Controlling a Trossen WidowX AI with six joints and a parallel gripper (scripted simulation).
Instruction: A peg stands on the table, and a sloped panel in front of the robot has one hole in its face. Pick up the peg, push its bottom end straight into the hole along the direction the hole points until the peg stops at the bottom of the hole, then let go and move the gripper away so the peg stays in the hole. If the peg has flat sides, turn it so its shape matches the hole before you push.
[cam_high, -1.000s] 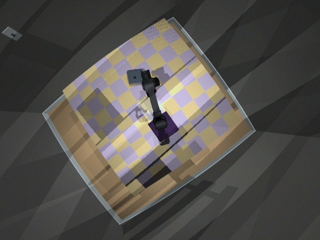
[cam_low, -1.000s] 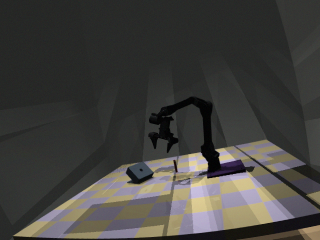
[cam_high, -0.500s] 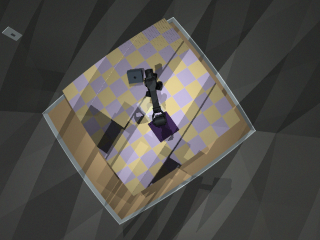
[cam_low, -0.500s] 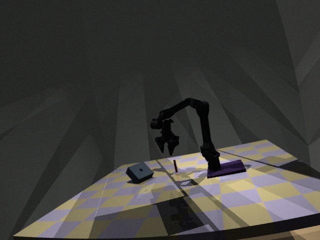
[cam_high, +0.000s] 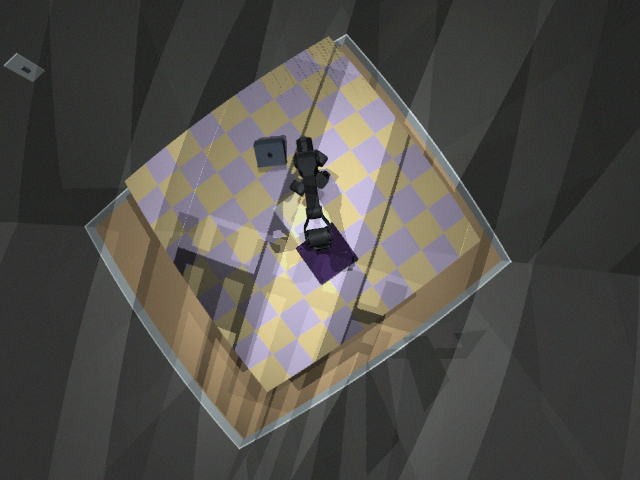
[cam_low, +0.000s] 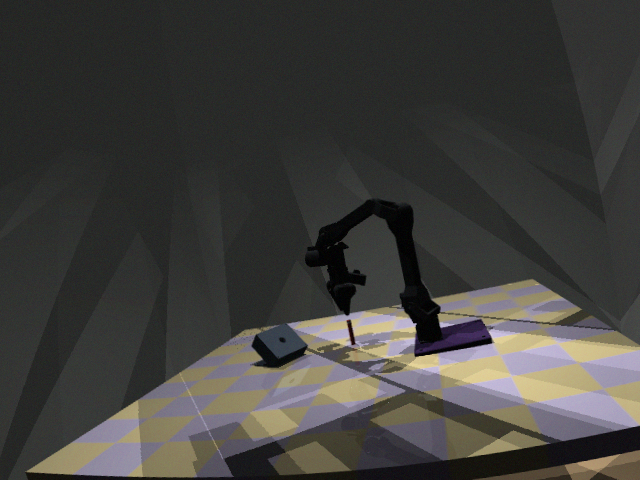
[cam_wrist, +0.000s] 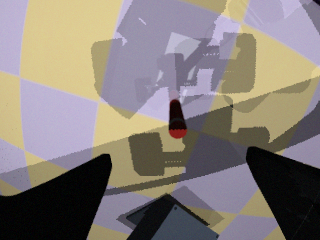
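Now: gripper tip 5 cm above the red round peg and 1 cm past it. Round my gripper tip: sloped panel: 21 cm ahead, 7 cm to the left, 6 cm below.
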